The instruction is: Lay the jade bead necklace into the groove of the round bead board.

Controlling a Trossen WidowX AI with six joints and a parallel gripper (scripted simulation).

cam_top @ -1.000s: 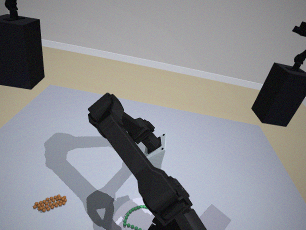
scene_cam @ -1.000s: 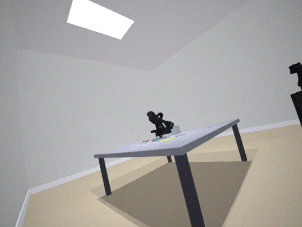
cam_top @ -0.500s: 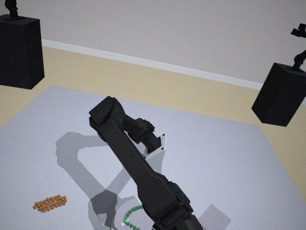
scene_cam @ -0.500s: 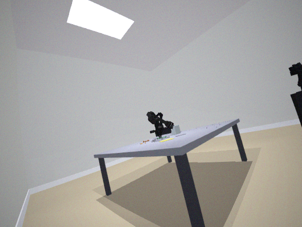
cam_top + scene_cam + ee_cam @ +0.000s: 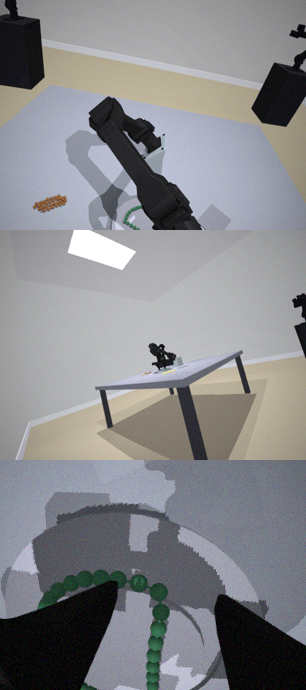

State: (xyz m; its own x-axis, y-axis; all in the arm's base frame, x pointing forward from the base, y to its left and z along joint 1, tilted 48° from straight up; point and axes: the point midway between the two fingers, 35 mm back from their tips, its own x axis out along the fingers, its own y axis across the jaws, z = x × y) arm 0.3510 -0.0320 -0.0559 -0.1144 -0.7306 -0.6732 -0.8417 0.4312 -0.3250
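Now: gripper tip 5 cm past the round bead board, 4 cm to the left of it and 1 cm above it. Also, from my gripper tip: yellow strip (18 cm to the left, 14 cm ahead, 2 cm below); flat grey square (19 cm to the left, 10 cm behind, 2 cm below).
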